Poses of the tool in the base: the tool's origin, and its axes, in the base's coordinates. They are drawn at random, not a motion.
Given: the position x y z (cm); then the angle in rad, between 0 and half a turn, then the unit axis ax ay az.
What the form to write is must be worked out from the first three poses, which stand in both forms.
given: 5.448 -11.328 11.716 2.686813 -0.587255 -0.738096 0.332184
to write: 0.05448 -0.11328 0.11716 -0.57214 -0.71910 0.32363 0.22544
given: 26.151 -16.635 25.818 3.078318 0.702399 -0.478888 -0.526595
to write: 0.26151 -0.16635 0.25818 0.70205 -0.47865 -0.52633 0.03163
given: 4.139 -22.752 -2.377 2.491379 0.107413 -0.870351 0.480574
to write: 0.04139 -0.22752 -0.02377 0.10179 -0.82476 0.45540 0.31941
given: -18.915 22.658 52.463 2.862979 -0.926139 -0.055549 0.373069
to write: -0.18915 0.22658 0.52463 -0.91717 -0.05501 0.36945 0.13886
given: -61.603 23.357 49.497 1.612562 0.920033 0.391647 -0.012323
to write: -0.61603 0.23357 0.49497 0.66400 0.28266 -0.00889 0.69219
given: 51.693 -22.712 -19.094 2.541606 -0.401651 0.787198 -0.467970
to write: 0.51693 -0.22712 -0.19094 -0.38371 0.75204 -0.44707 0.29551
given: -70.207 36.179 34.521 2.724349 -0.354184 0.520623 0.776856
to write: -0.70207 0.36179 0.34521 -0.34650 0.50933 0.76001 0.20711
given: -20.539 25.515 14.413 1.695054 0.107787 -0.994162 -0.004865
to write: -0.20539 0.25515 0.14413 0.08080 -0.74527 -0.00365 0.66184
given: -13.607 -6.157 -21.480 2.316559 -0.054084 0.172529 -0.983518
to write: -0.13607 -0.06157 -0.21480 -0.04955 0.15806 -0.90102 0.40092
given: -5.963 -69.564 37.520 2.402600 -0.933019 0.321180 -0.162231
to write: -0.05963 -0.69564 0.37520 -0.87005 0.29950 -0.15128 0.36115
